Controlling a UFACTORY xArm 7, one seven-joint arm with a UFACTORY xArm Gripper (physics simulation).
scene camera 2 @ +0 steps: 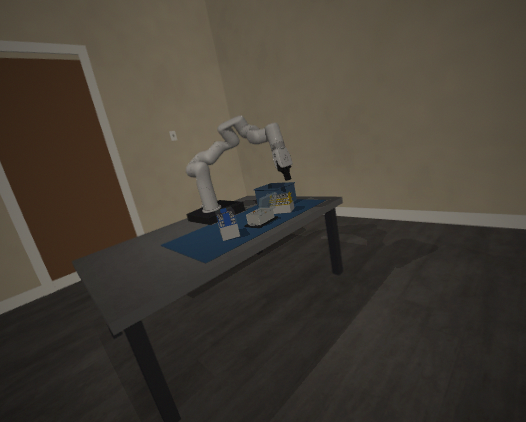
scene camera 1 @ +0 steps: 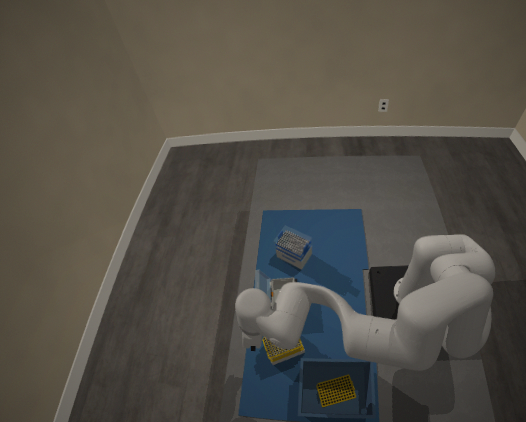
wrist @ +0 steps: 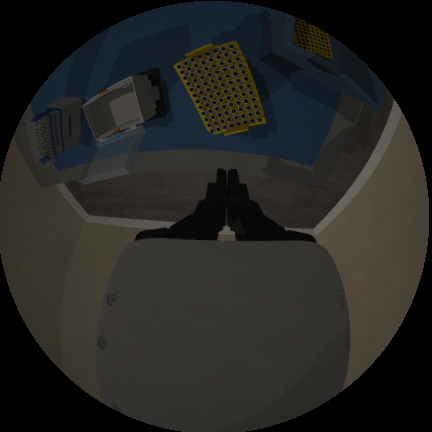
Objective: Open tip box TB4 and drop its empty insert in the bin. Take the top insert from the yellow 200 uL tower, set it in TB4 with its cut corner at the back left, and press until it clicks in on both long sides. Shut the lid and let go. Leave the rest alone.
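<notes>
My gripper (scene camera 1: 253, 348) (scene camera 2: 288, 179) (wrist: 225, 182) is shut and empty, above the table's edge beside the yellow tower. The white tip box TB4 (scene camera 2: 260, 217) (wrist: 139, 106) stands with its clear lid (wrist: 111, 159) swung open, and no insert shows inside it; in scene camera 1 the arm partly hides it. The yellow tower (scene camera 1: 284, 353) (scene camera 2: 282, 203) (wrist: 222, 90) stands beside TB4, with a yellow insert full of tips on top. An empty yellow insert (scene camera 1: 336, 390) (wrist: 312, 37) lies in the blue bin (scene camera 1: 300, 387) (scene camera 2: 275, 194) (wrist: 282, 64).
A blue tip rack tower (scene camera 1: 293, 250) (scene camera 2: 228, 226) (wrist: 57, 126) stands on the other side of TB4 from the yellow tower. A blue mat (scene camera 1: 330, 220) (scene camera 2: 195, 246) (wrist: 165, 142) lies under them. The bin's walls rise next to the yellow tower.
</notes>
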